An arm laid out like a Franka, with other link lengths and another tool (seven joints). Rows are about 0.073 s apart.
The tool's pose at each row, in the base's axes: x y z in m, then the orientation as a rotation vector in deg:
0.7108 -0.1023 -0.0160 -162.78 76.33 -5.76
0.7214 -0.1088 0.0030 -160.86 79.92 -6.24
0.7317 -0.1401 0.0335 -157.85 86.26 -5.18
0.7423 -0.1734 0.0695 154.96 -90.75 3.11
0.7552 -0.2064 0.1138 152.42 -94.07 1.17
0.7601 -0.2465 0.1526 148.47 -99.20 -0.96
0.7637 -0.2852 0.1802 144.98 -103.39 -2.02
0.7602 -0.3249 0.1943 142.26 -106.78 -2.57
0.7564 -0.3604 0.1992 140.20 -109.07 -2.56
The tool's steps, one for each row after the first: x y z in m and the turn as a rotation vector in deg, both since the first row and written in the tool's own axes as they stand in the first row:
0.0128 -0.0045 -0.0182 0.20 0.25 2.60
0.0452 0.0067 -0.0472 -0.43 -0.19 7.06
0.0796 0.0188 -0.0817 -1.48 -1.14 10.44
0.1157 0.0287 -0.1243 -2.52 -2.01 13.08
0.1518 0.0495 -0.1617 -3.71 -2.94 17.20
0.1854 0.0707 -0.1881 -4.54 -3.30 20.67
0.2145 0.0984 -0.2013 -4.94 -3.49 23.46
0.2396 0.1239 -0.2056 -5.22 -3.35 25.43

